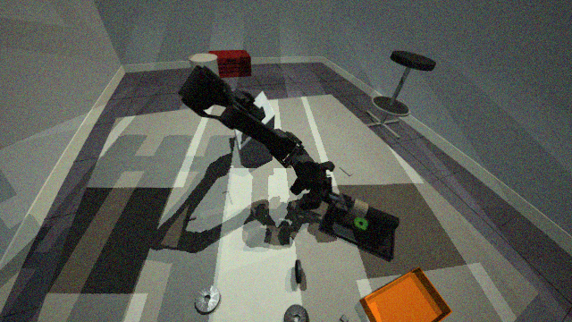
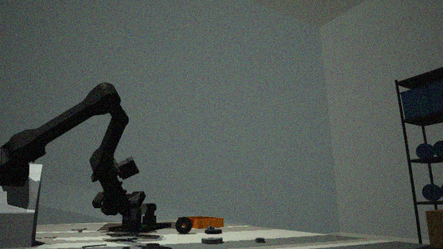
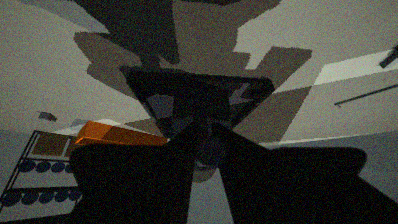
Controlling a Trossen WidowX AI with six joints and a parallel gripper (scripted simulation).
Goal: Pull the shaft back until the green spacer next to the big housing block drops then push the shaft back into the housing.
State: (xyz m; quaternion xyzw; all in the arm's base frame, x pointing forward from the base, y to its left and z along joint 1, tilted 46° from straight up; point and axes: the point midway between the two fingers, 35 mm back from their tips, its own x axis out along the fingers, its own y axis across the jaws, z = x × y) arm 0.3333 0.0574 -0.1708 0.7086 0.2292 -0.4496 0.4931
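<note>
My gripper tip is now 3 cm to the right of the shaft, 2 cm below it and 2 cm short of it. The rest, counted from my gripper tip: green spacer: 9 cm to the left, 8 cm ahead, 5 cm below; orange tray: 32 cm ahead, 8 cm to the left, 5 cm below; white spacer: 6 cm to the left, 5 cm ahead, 2 cm above.
</note>
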